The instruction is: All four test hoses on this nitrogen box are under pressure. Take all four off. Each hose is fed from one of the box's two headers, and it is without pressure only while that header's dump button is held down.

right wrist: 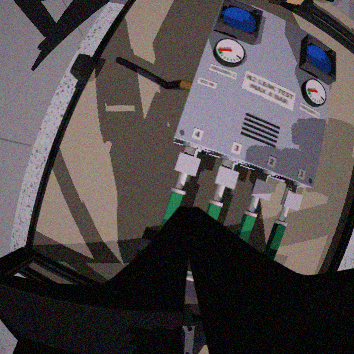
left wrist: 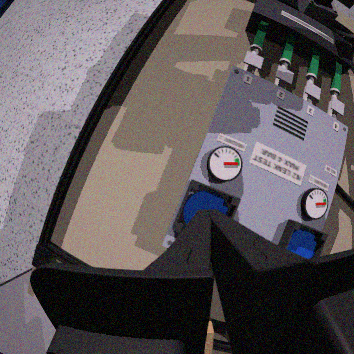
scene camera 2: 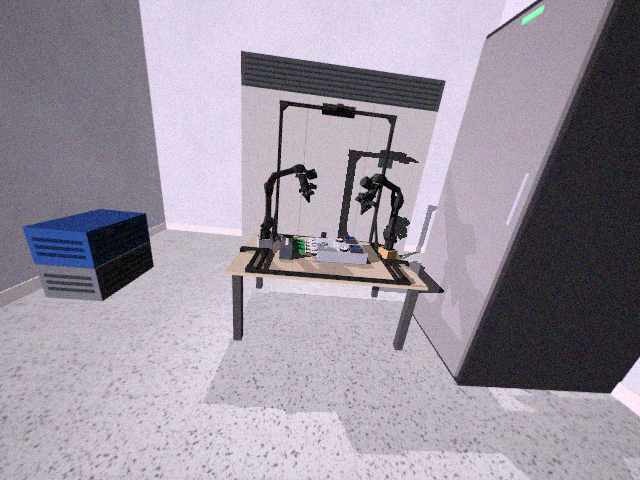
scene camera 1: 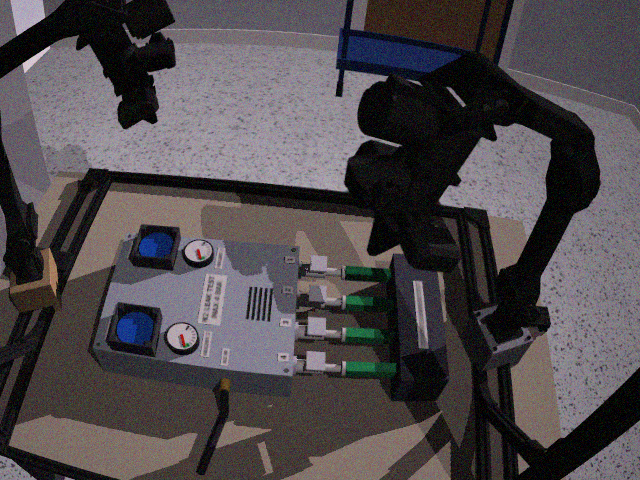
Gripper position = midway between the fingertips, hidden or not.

Observation:
My left gripper (scene camera 1: 155, 121) is shut, holding nothing. My right gripper (scene camera 1: 370, 253) is shut, holding nothing. Also in view: a grey nitrogen box (scene camera 1: 236, 307), a blue dump button (scene camera 1: 136, 327) and a test hose (scene camera 1: 353, 335).
My left gripper also shows in the left wrist view (left wrist: 206, 218). My right gripper shows as well in the right wrist view (right wrist: 186, 216). The grey nitrogen box shows as well in the right wrist view (right wrist: 251, 107), in the left wrist view (left wrist: 287, 149) and in scene camera 2 (scene camera 2: 326, 249).

